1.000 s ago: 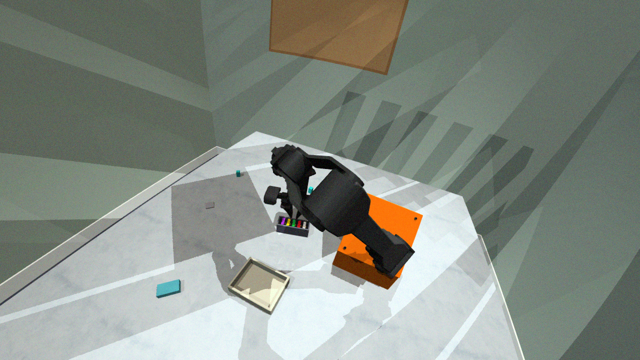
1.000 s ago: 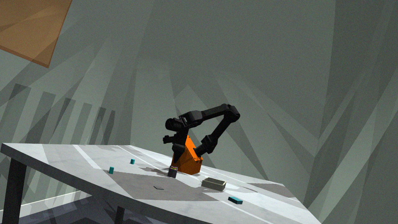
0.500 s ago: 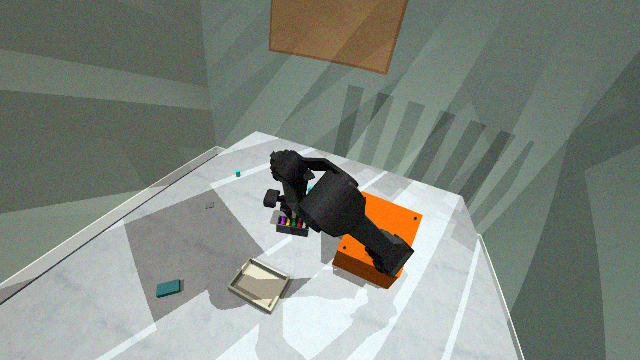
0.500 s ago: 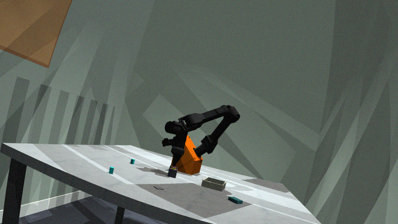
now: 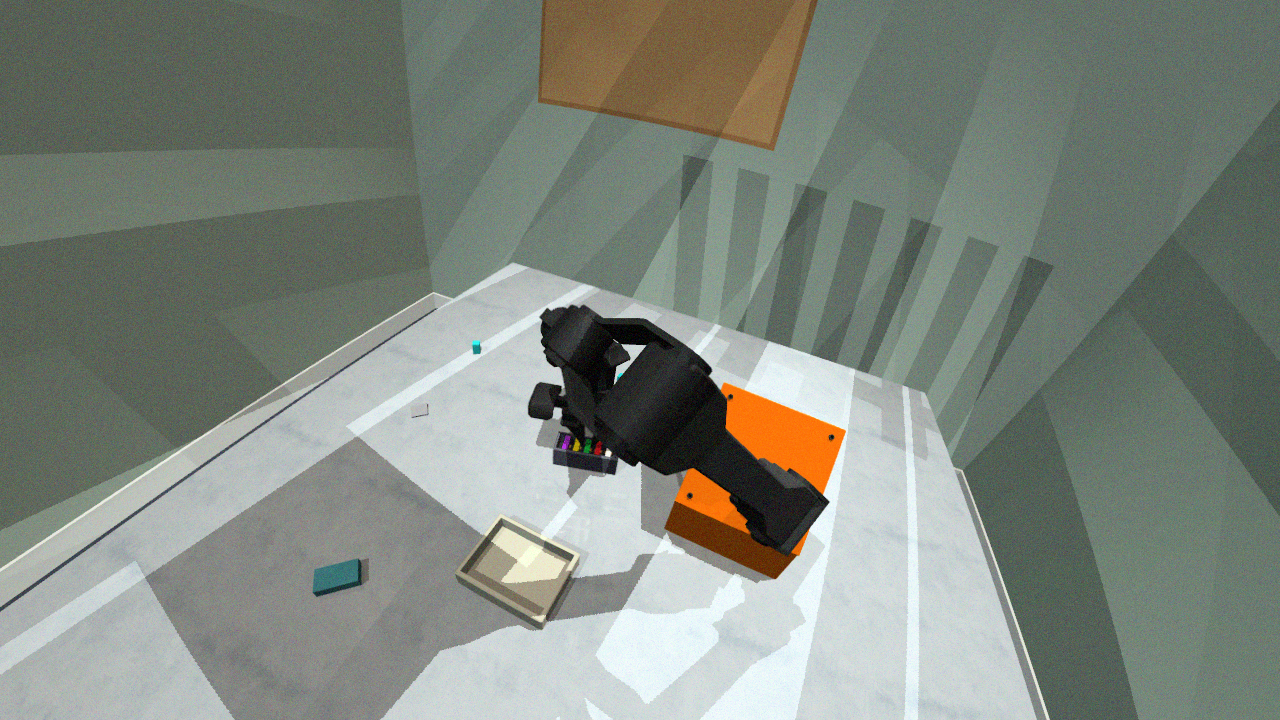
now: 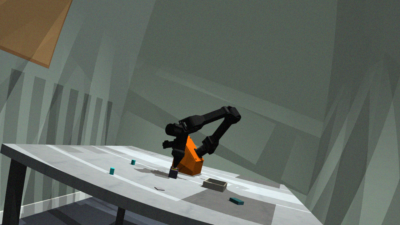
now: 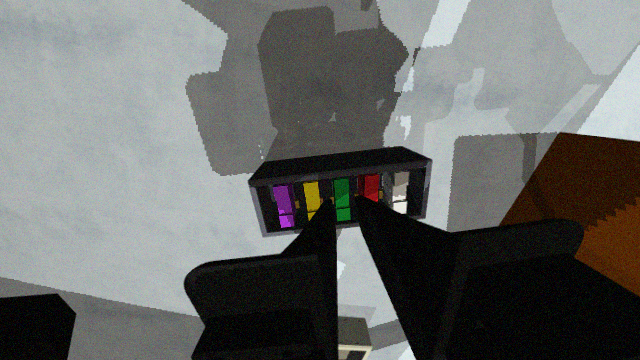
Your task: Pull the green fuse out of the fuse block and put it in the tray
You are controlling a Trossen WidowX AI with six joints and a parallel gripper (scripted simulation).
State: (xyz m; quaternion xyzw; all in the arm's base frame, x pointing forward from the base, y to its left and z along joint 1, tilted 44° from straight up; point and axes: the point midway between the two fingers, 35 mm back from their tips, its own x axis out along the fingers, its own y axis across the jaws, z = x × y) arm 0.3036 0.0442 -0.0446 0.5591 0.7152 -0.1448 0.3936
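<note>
Now: the green fuse 20 mm below my gripper tip. The rest, counted from my gripper tip: small grey tile: 320 mm ahead, 90 mm to the left, 40 mm below; flat teal block: 370 mm to the left, 150 mm ahead, 40 mm below; beige tray: 220 mm to the left, 40 mm below, 40 mm behind.
</note>
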